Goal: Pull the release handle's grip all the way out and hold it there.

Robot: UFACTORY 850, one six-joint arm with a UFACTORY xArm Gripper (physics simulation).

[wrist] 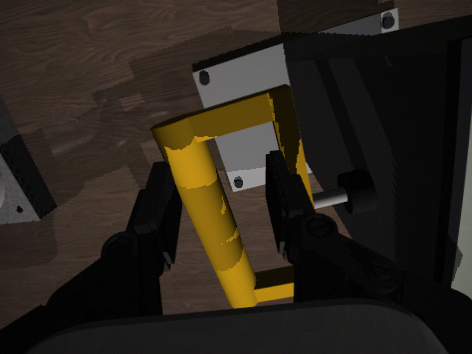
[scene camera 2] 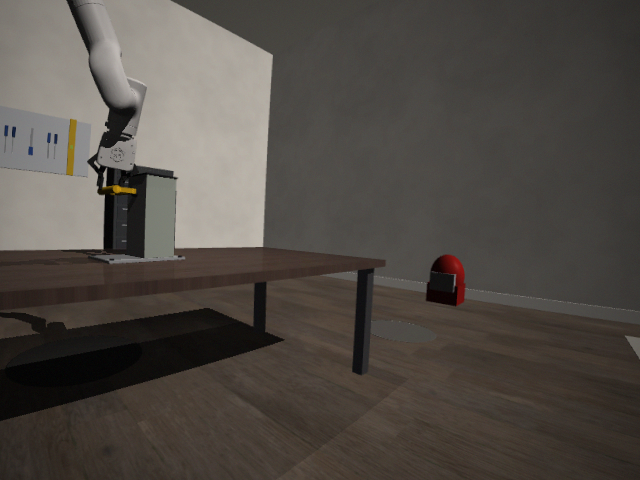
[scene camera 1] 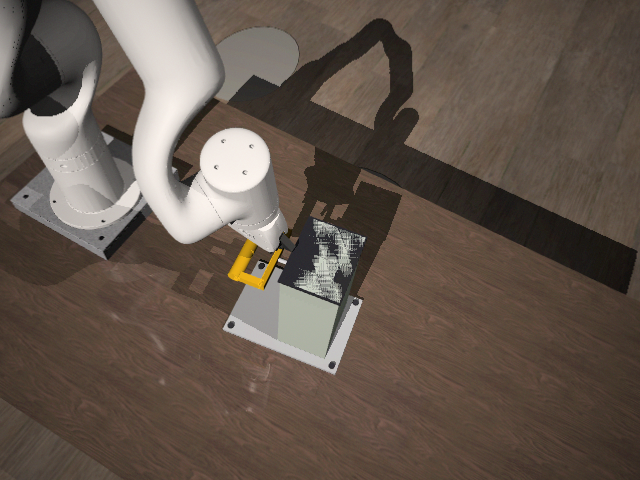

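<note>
The release handle's yellow grip (scene camera 1: pixel 240 266) (scene camera 2: pixel 117 190) (wrist: pixel 192 167) is a rectangular loop with a round outer bar. It stands out level from the side of a tall grey-green housing (scene camera 1: pixel 305 320) (scene camera 2: pixel 160 217). A short length of bright rod (scene camera 1: pixel 281 261) (wrist: pixel 331 198) shows between the loop's inner bar and the dark collar. My gripper (scene camera 2: pixel 111 186) (wrist: pixel 220 178) is shut on the round bar, with one finger outside the loop and the other inside it. In the wrist view some space shows between the bar and the inner finger; their contact is hard to see.
The housing stands on a pale bolted plate (scene camera 1: pixel 231 332) (scene camera 2: pixel 116 259) (wrist: pixel 240 85) on the wooden table (scene camera 1: pixel 465 372) (scene camera 2: pixel 310 258). The arm's grey base plate (scene camera 1: pixel 118 235) (wrist: pixel 30 200) is on the other side of the grip. A dark drawer cabinet (scene camera 2: pixel 109 222) stands behind.
</note>
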